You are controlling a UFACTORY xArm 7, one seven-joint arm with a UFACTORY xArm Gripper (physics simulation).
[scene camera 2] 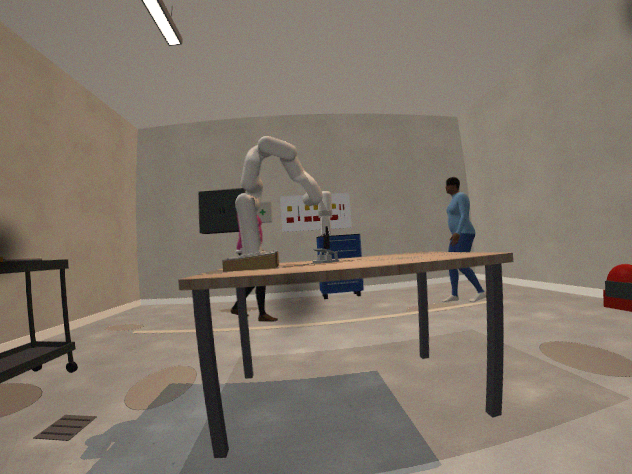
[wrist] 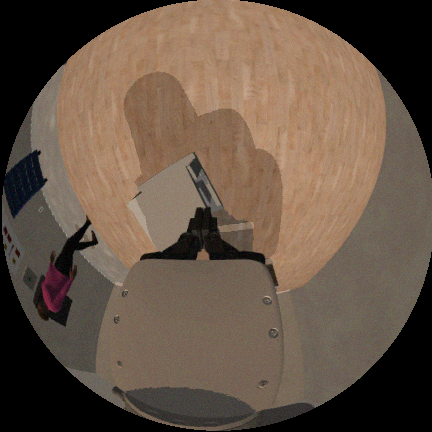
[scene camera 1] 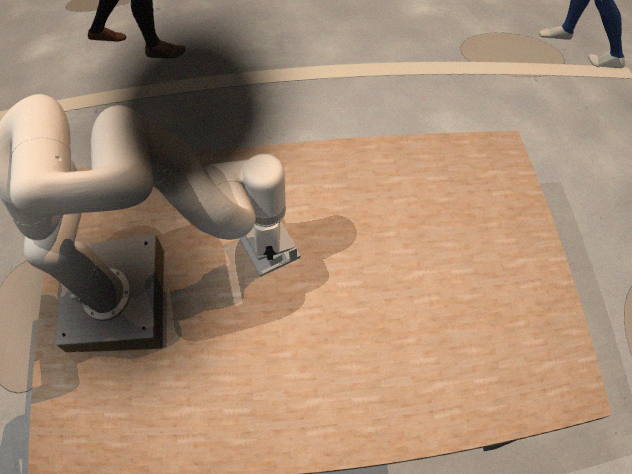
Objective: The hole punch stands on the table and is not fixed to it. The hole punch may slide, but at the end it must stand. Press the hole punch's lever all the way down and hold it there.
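Places are measured from the arm's base along level axes (x ahead, y left, z up), in metres.
Where they show: gripper, between the fingertips: (scene camera 2: 326, 248) (wrist: 204, 216) (scene camera 1: 270, 251); arm's base, origin of its link: (scene camera 2: 253, 254) (scene camera 1: 106, 294).
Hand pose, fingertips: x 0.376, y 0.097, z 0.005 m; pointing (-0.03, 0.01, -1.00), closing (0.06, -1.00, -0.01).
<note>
Each offset is from my fingertips to the top centre of the thing.
The hole punch {dz +0.005, dx -0.009, dy +0.051 m} (scene camera 1: 262, 266) (scene camera 2: 325, 258) stands upright on the wooden table (scene camera 1: 418, 306) (scene camera 2: 387, 267) (wrist: 320, 100). Its lever {dz +0.005, dx -0.010, dy +0.051 m} (wrist: 170, 200) shows in the wrist view as a wide, light grey plate, with the punch's metal front edge along its right side. My gripper (scene camera 1: 270, 257) (scene camera 2: 326, 247) (wrist: 204, 216) is shut and empty, pointing down. Its black fingertips are at the lever, near the front edge, and appear to touch it. The fingers and gripper body hide part of the lever. How far down the lever is cannot be told for certain.
The arm's dark base block (scene camera 1: 109, 290) (scene camera 2: 250, 261) is on the table beside the hole punch. A person in blue (scene camera 2: 460, 229) and a person in pink (wrist: 56, 290) are beyond the table. A blue cabinet (scene camera 2: 352, 247) (wrist: 24, 182) is behind. A dark cart (scene camera 2: 51, 264) is at the left.
</note>
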